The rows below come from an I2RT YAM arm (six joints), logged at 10 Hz.
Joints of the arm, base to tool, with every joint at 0 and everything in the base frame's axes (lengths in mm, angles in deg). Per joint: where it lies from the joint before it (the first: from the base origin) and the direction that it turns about. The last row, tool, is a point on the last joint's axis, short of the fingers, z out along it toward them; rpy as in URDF.
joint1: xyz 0.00 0.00 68.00 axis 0 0 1
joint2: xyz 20.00 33.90 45.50 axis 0 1 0
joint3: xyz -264.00 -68.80 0.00 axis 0 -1 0
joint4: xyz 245.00 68.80 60.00 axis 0 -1 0
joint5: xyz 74.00 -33.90 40.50 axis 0 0 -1
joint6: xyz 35.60 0.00 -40.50 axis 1 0 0
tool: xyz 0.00 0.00 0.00 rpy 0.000 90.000 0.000
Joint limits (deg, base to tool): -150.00..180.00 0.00..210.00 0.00..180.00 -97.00..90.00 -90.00..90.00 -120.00..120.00
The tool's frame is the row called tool.
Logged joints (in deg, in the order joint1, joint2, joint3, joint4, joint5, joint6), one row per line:
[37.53, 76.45, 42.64, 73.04, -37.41, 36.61]
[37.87, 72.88, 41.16, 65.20, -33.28, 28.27]
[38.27, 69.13, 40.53, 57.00, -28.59, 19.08]
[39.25, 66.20, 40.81, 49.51, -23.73, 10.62]
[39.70, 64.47, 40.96, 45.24, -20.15, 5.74]
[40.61, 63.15, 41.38, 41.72, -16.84, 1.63]
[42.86, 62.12, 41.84, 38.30, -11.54, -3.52]
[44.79, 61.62, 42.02, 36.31, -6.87, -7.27]
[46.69, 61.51, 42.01, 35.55, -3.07, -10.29]
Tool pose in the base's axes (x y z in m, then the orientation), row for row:
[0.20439, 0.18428, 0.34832, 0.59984, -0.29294, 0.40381, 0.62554]
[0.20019, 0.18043, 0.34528, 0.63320, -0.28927, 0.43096, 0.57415]
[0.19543, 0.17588, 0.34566, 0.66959, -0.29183, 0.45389, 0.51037]
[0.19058, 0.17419, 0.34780, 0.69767, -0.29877, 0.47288, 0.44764]
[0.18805, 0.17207, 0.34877, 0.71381, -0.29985, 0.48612, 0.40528]
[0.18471, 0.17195, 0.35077, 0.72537, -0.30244, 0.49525, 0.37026]
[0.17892, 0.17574, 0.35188, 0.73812, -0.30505, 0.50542, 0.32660]
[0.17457, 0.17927, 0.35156, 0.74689, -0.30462, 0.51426, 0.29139]
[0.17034, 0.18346, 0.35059, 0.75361, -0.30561, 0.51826, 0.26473]
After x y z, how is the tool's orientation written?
As a quaternion, w x y z.
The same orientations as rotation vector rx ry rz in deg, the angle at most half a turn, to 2 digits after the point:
[-38.91, 53.64, 83.09]
[-37.91, 56.47, 75.24]
[-37.69, 58.62, 65.92]
[-38.17, 60.41, 57.18]
[-38.07, 61.71, 51.45]
[-38.23, 62.59, 46.80]
[-38.37, 63.57, 41.08]
[-38.19, 64.47, 36.53]
[-38.21, 64.80, 33.10]

